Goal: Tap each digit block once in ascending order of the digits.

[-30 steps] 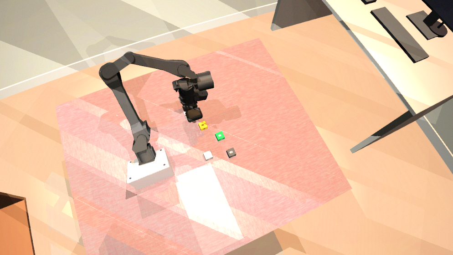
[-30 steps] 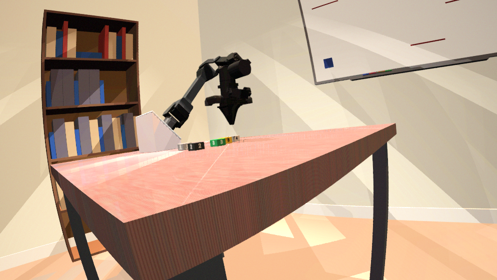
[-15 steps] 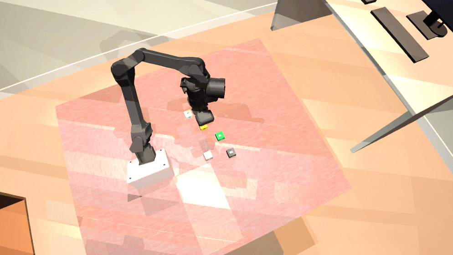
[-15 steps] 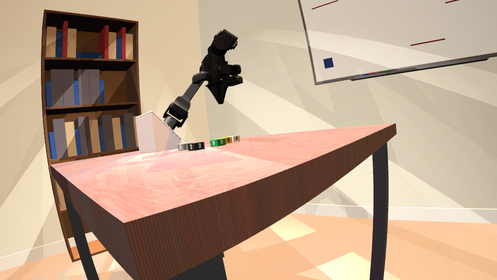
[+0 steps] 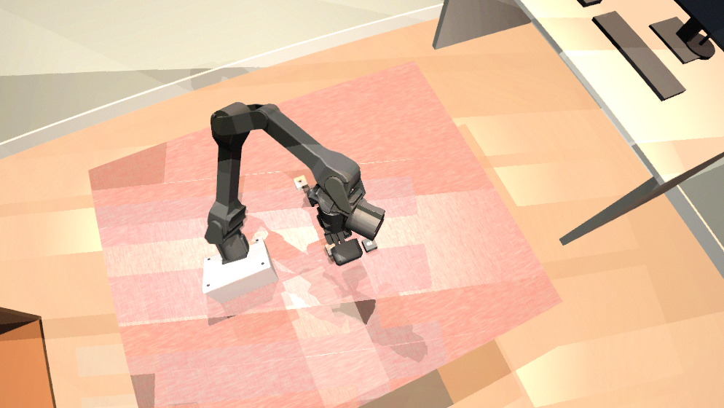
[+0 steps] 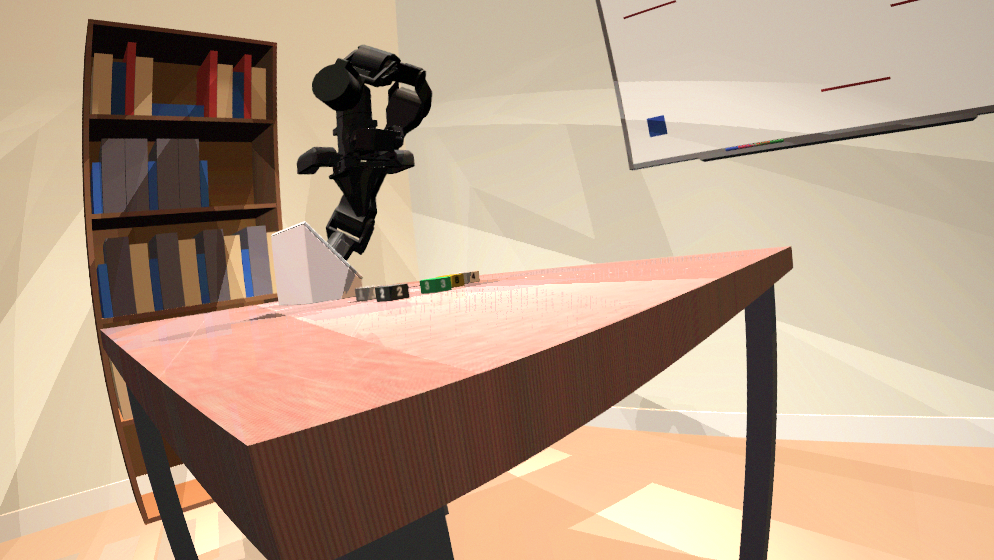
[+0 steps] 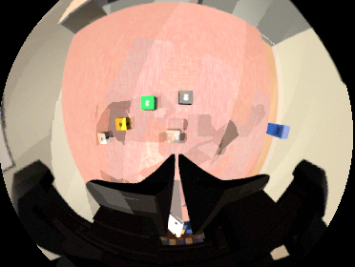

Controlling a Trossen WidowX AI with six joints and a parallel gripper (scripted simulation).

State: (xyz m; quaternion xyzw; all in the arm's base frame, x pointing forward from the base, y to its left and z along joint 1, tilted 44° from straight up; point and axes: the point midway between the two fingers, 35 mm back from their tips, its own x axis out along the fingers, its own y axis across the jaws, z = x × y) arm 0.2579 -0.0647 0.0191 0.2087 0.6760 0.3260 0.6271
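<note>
Right now my gripper tip is 140 mm to the right of the yellow block, 110 mm above it and 10 mm short of it. The rest, counted from my gripper tip: green block: 110 mm below, 70 mm to the left, 70 mm ahead; then black block: 110 mm below, 90 mm ahead, 10 mm to the right; then white block: 220 mm to the left, 110 mm below, 40 mm behind.
</note>
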